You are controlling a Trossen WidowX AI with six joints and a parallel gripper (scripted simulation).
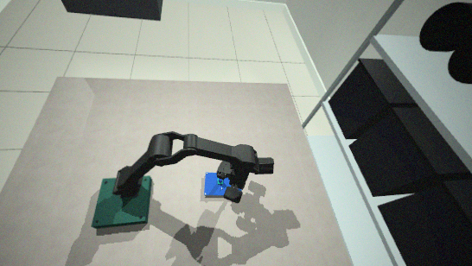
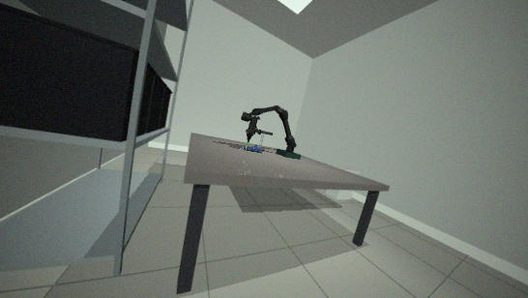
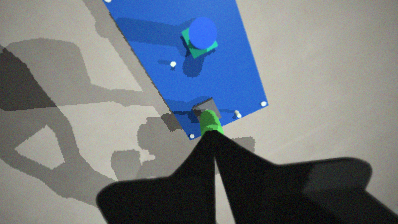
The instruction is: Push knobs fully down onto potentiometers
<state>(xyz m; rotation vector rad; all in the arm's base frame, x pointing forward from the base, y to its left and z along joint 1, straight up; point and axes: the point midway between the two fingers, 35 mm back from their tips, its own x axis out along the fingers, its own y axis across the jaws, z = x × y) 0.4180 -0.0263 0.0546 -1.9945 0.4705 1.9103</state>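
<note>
Right now the green knob is 1 cm below my gripper tip. Also, from my gripper tip: blue knob 6 cm behind, 3 cm to the left, 3 cm below.
</note>
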